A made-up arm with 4 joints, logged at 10 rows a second.
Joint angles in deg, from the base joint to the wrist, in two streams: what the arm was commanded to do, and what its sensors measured. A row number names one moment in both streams.
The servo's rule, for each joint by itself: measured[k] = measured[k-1] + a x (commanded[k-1-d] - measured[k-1]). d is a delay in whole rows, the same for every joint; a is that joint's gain. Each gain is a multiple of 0.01, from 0.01 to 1. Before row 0 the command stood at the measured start. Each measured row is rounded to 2 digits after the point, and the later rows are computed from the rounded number. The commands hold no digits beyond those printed.
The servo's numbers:
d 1
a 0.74 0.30 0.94 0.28
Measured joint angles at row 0:
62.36, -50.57, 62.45, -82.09
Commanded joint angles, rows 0 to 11:
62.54, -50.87, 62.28, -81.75
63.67, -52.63, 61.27, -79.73
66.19, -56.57, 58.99, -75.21
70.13, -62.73, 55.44, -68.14
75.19, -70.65, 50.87, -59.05
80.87, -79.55, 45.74, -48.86
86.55, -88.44, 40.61, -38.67
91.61, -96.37, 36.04, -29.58
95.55, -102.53, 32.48, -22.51
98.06, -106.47, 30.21, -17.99
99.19, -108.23, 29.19, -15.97
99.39, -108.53, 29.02, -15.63
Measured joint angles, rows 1 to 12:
62.36, -50.57, 62.45, -82.09
62.49, -50.66, 62.29, -81.99
63.36, -51.25, 61.33, -81.36
65.45, -52.85, 59.13, -79.64
68.91, -55.81, 55.66, -76.42
73.56, -60.26, 51.16, -71.56
78.97, -66.05, 46.07, -65.20
84.58, -72.77, 40.94, -57.77
89.78, -79.85, 36.33, -49.88
94.05, -86.65, 32.71, -42.22
97.02, -92.60, 30.36, -35.44
98.63, -97.29, 29.26, -29.99

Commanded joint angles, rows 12 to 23:
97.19, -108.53, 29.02, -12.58
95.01, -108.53, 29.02, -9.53
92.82, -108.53, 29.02, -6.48
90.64, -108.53, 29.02, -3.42
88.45, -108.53, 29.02, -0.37
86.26, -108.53, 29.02, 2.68
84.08, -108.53, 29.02, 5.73
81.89, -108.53, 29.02, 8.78
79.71, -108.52, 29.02, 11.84
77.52, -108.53, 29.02, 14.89
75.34, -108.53, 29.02, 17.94
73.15, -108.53, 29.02, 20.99
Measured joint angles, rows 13 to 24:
99.19, -100.66, 29.03, -25.97
97.71, -103.02, 29.02, -22.22
95.71, -104.67, 29.02, -18.67
93.57, -105.83, 29.02, -15.26
91.40, -106.64, 29.02, -11.94
89.22, -107.21, 29.02, -8.70
87.03, -107.61, 29.02, -5.51
84.85, -107.89, 29.02, -2.36
82.66, -108.08, 29.02, 0.76
80.48, -108.21, 29.02, 3.86
78.29, -108.31, 29.02, 6.95
76.11, -108.38, 29.02, 10.03

